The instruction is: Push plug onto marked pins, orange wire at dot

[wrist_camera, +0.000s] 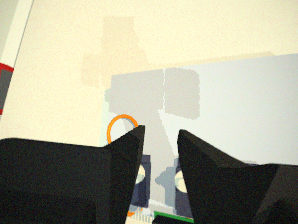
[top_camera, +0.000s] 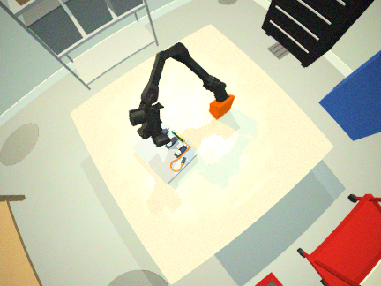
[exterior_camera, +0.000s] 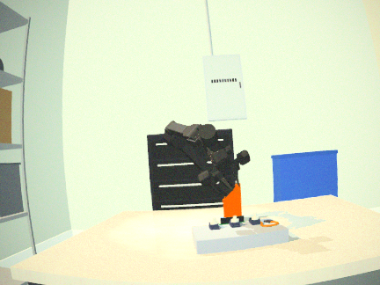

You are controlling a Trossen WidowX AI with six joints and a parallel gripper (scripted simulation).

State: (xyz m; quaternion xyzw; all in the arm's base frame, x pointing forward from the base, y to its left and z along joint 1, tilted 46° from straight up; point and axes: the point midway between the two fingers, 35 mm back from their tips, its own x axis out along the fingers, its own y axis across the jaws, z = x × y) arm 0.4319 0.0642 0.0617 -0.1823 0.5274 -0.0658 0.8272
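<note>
Right now the blue band is 12 cm below my gripper tip, 12 cm behind it and 5 cm to the right of it. The rest, counted from my gripper tip: holder block: 17 cm below, 3 cm ahead, 1 cm to the left.
</note>
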